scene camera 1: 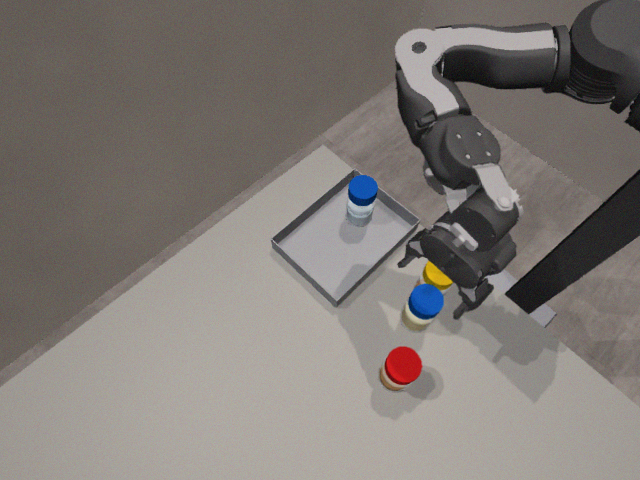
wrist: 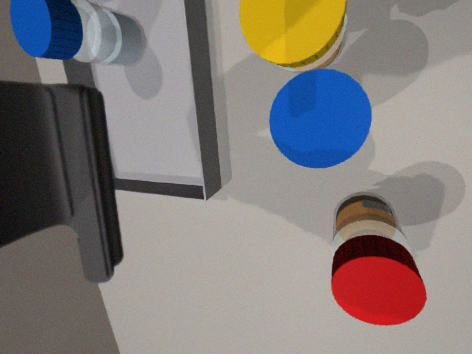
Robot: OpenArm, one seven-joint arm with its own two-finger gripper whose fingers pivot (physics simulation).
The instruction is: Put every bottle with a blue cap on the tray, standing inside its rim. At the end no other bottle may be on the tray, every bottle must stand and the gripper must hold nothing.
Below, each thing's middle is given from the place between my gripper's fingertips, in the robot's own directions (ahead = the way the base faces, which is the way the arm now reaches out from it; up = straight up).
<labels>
Right now the red-capped bottle [scene camera 1: 402,366] is 10 cm ahead of my hand, 5 cm to the left of it and 14 cm below it. Also, from my hand: grey tray [scene camera 1: 335,257]: 3 cm behind, 21 cm to the right, 18 cm below; then blue-capped bottle [scene camera 1: 362,191]: 9 cm behind, 23 cm to the right, 14 cm below.
</labels>
